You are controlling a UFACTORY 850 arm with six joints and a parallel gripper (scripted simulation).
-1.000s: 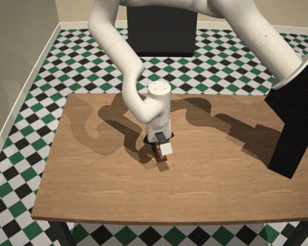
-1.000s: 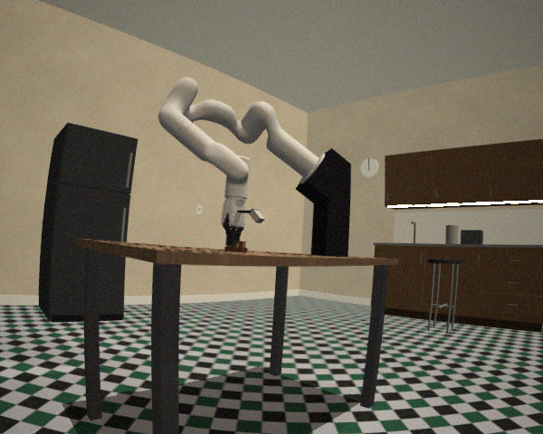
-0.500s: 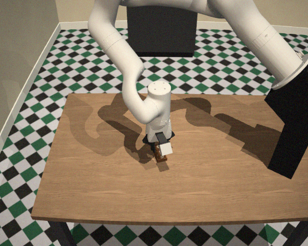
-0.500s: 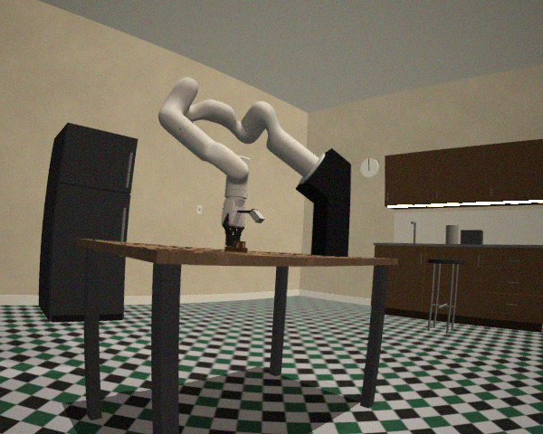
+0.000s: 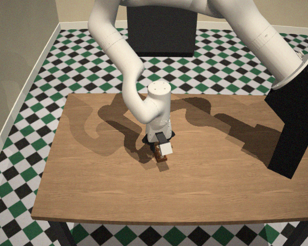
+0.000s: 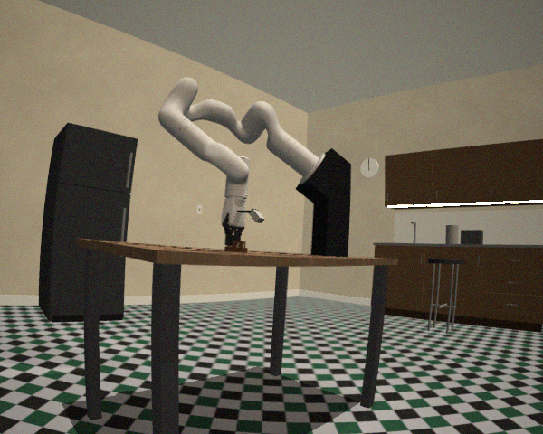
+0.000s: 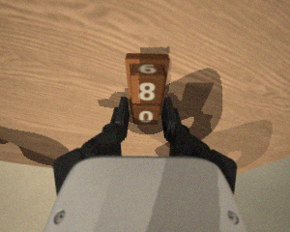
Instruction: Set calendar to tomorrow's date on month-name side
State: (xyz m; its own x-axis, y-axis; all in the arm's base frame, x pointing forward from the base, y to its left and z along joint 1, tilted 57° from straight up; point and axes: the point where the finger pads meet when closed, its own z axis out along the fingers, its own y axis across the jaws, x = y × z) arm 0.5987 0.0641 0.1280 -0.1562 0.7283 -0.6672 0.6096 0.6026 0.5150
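The brown calendar cube is 20 mm below my hand.
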